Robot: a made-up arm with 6 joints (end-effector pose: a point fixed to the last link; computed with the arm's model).
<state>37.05 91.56 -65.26 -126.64 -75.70 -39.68</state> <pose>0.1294 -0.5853 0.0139 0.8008 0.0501 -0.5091 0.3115</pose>
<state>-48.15 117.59 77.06 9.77 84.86 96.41</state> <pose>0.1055 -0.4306 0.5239 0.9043 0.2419 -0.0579 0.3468</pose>
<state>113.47 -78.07 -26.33 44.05 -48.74 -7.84</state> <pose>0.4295 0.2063 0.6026 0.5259 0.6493 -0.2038 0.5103</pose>
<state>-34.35 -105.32 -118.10 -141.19 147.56 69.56</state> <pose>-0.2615 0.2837 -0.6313 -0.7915 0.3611 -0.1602 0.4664</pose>
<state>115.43 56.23 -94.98 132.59 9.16 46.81</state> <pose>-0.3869 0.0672 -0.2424 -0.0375 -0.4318 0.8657 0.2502</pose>
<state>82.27 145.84 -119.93 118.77 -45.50 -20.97</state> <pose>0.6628 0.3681 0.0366 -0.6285 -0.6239 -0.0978 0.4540</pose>
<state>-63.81 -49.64 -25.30 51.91 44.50 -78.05</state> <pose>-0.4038 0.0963 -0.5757 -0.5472 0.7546 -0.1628 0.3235</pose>
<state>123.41 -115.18 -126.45 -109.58 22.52 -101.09</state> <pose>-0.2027 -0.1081 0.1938 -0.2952 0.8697 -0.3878 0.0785</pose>
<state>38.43 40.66 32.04 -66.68 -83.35 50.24</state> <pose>0.0484 0.0750 -0.1585 -0.1324 0.2423 -0.6560 0.7024</pose>
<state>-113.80 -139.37 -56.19 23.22 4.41 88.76</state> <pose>0.3952 -0.5650 0.1535 0.8702 0.4124 0.2548 0.0879</pose>
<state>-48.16 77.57 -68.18 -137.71 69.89 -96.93</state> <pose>-0.0143 -0.1022 -0.1219 -0.5357 0.2081 -0.1786 0.7986</pose>
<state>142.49 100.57 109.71 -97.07 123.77 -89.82</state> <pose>0.0156 0.0116 -0.4475 0.1253 0.6129 -0.7662 0.1468</pose>
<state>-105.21 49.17 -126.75 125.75 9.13 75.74</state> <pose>-0.4971 0.2107 0.4677 -0.4338 0.8979 0.0700 0.0265</pose>
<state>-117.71 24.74 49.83 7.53 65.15 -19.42</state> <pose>-0.7582 0.0794 0.0561 -0.3928 0.5954 0.4390 0.5464</pose>
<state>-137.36 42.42 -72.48 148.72 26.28 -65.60</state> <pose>-0.3349 0.3586 0.2939 -0.2526 -0.5927 0.1066 0.7573</pose>
